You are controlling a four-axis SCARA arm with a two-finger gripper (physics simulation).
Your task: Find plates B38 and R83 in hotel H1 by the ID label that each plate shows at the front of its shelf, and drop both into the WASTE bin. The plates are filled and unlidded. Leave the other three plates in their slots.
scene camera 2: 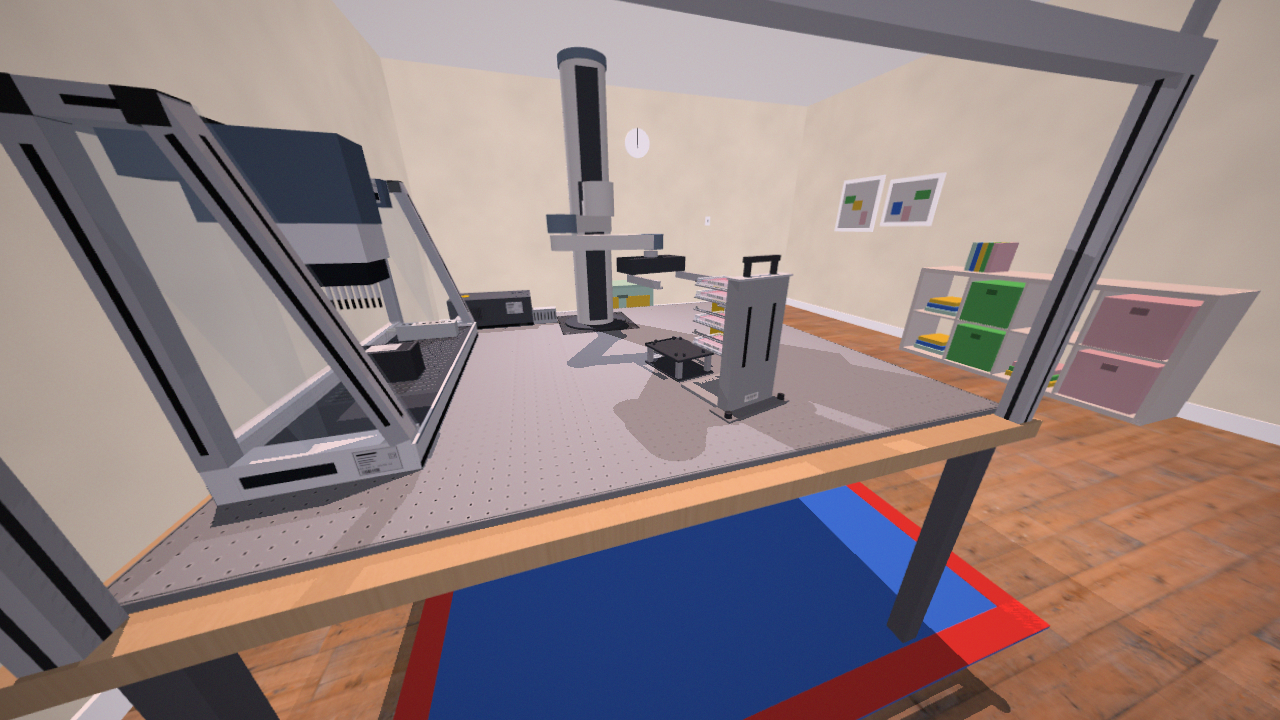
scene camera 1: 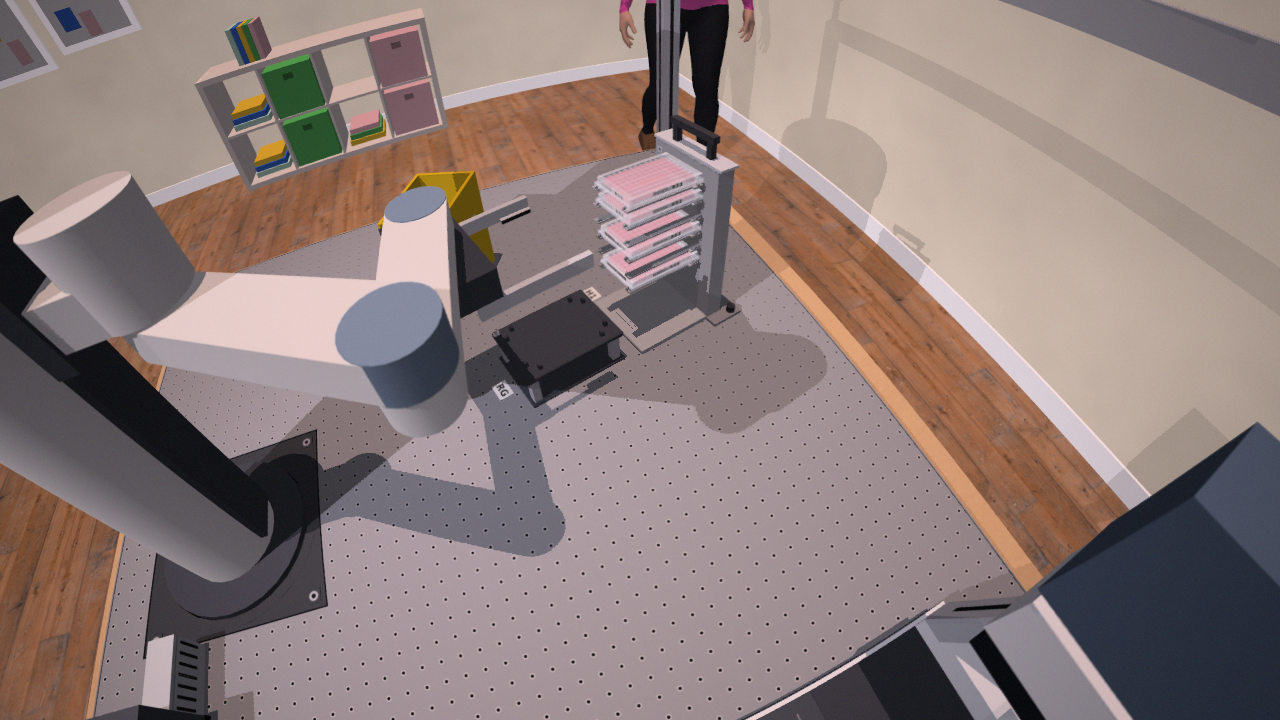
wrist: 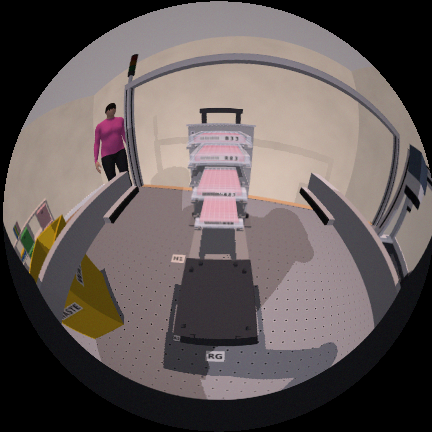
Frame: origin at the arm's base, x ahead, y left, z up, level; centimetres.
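Seen in the pictures: gripper, fingertip midpoint: (scene camera 2: 686, 282) (scene camera 1: 556, 227) (wrist: 218, 175); arm's base, origin of the base link: (scene camera 2: 595, 324) (scene camera 1: 240, 539).
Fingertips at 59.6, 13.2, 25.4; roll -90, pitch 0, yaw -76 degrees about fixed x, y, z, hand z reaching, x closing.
Pixels of each thing's middle, then the offset from my fingertips to it, as dx, dy, dz. "pt": a spot on its surface instead.
- Hotel H1, body centre: (scene camera 1: 663, 224) (wrist: 215, 179) (scene camera 2: 740, 329) +17.6, +5.4, -8.1
- top plate, body centre: (scene camera 1: 649, 178) (wrist: 219, 135) (scene camera 2: 730, 283) +14.6, +3.6, +1.7
- second plate, body centre: (scene camera 1: 649, 195) (wrist: 219, 150) (scene camera 2: 728, 296) +14.6, +3.6, -1.1
- third plate, body centre: (scene camera 1: 649, 227) (wrist: 219, 179) (scene camera 2: 726, 320) +14.6, +3.6, -6.7
- lowest plate, body centre: (scene camera 1: 649, 257) (wrist: 219, 204) (scene camera 2: 724, 344) +14.6, +3.6, -12.3
- yellow WASTE bin, body centre: (scene camera 1: 441, 242) (wrist: 69, 284) (scene camera 2: 736, 315) -16.1, +26.0, -14.2
- black raised platform, body centre: (scene camera 1: 557, 343) (wrist: 216, 303) (scene camera 2: 678, 355) -2.4, -0.4, -20.7
- RG tag, body centre: (scene camera 1: 502, 390) (wrist: 214, 355) -12.7, -2.8, -24.1
- framed instrument, surface spot: (scene camera 2: 286, 179) pt +18.2, -66.7, +19.0
Hotel H1 (scene camera 1: 718, 241) (scene camera 2: 756, 344) (wrist: 251, 129) holds four pink-filled, unlidded plates. In the wrist view, the top plate (wrist: 220, 137) has a label that looks like B33. The second plate (wrist: 220, 152) reads like R83 or R03; its middle character is unclear. The third plate (wrist: 220, 180) has a blurred label that seems to end in 83. The lowest plate (wrist: 219, 210) shows no readable label. My gripper (scene camera 1: 559, 234) (scene camera 2: 689, 281) (wrist: 218, 175) is open and empty, facing the shelves from a distance. The yellow WASTE bin (scene camera 1: 480, 210) (wrist: 95, 305) stands left in the wrist view, its inside hidden.
A black raised platform (scene camera 1: 563, 335) (scene camera 2: 680, 349) (wrist: 217, 300), beside an RG tag (scene camera 1: 502, 390) (wrist: 215, 356), stands before the hotel. A person (scene camera 1: 702, 53) (wrist: 110, 137) stands behind the table. A framed instrument (scene camera 2: 286, 179) occupies another side of the table.
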